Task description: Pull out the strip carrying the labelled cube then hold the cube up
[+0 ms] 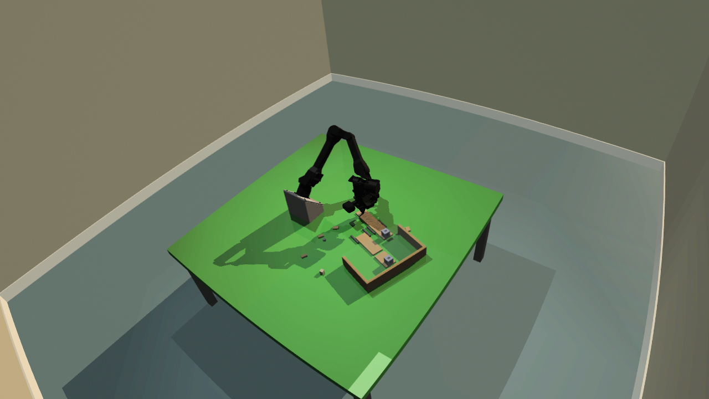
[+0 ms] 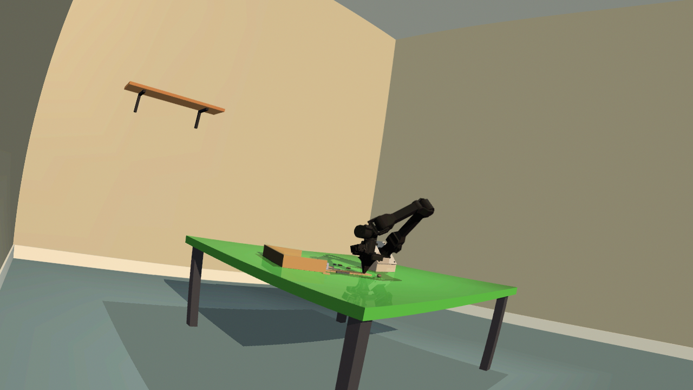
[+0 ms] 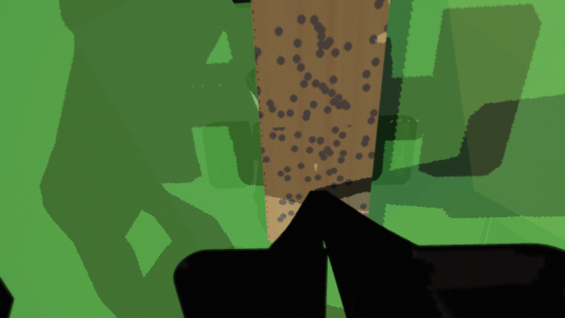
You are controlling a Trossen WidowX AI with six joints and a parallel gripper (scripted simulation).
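Now: the speckled strip 9 cm ahead of my gripper tip and 3 cm to the right of it.
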